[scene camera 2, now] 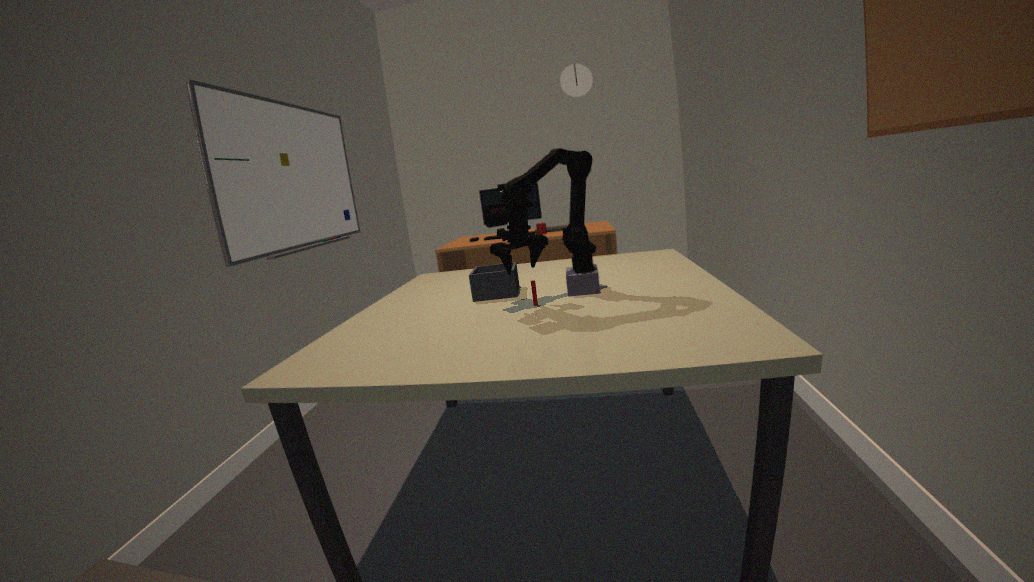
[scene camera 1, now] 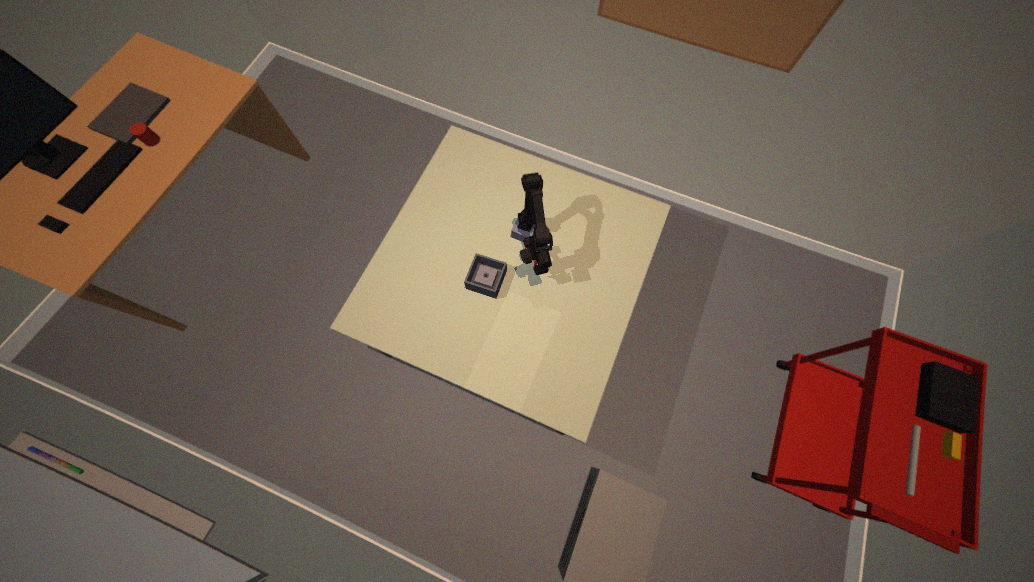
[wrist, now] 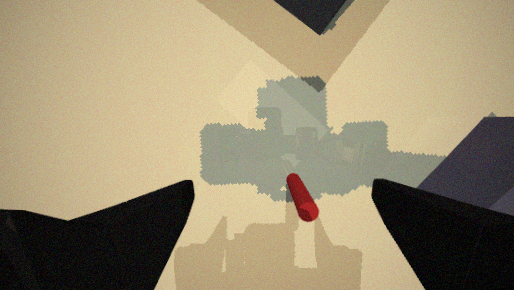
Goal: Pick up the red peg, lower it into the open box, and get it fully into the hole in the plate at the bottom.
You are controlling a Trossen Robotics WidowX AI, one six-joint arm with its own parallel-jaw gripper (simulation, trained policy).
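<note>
Scene camera 2 gives me my gripper (scene camera 2: 521,270) and a dark box (scene camera 2: 489,282). In scene camera 1 I can see that same dark box (scene camera 1: 478,260). The wrist view has a red peg (wrist: 307,209), and my gripper (wrist: 281,188) is there too.
</note>
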